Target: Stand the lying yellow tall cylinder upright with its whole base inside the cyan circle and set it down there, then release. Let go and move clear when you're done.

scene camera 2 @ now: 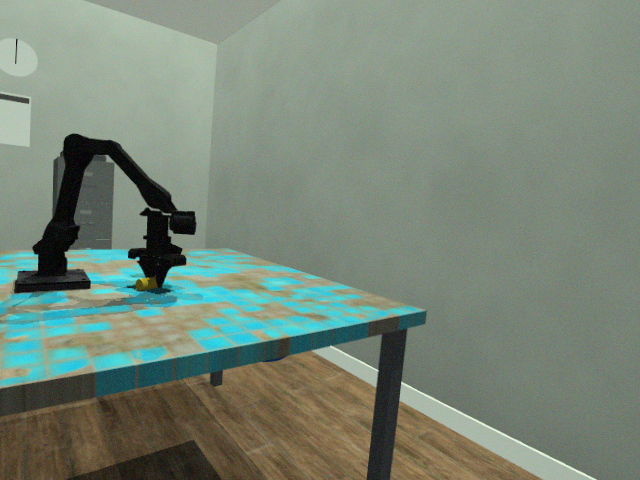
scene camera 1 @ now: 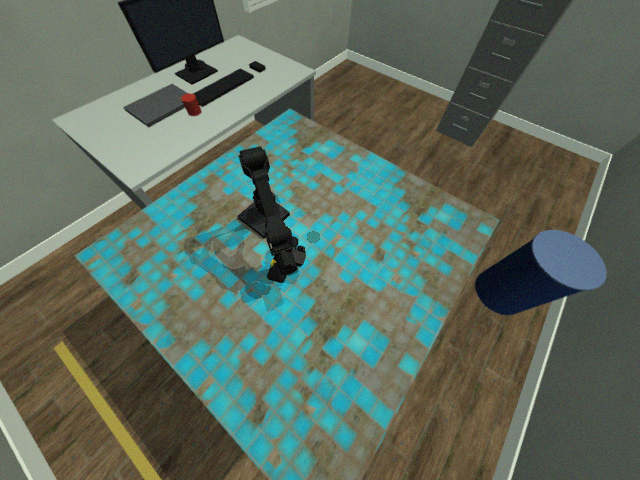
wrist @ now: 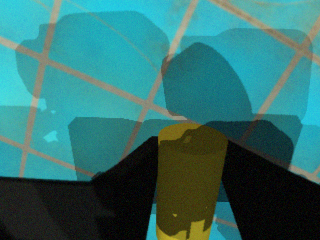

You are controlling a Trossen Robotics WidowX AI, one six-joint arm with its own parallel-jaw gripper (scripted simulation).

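My gripper [scene camera 2: 155, 286] is visible; the wrist view shows the gripper [wrist: 187, 144] as well.
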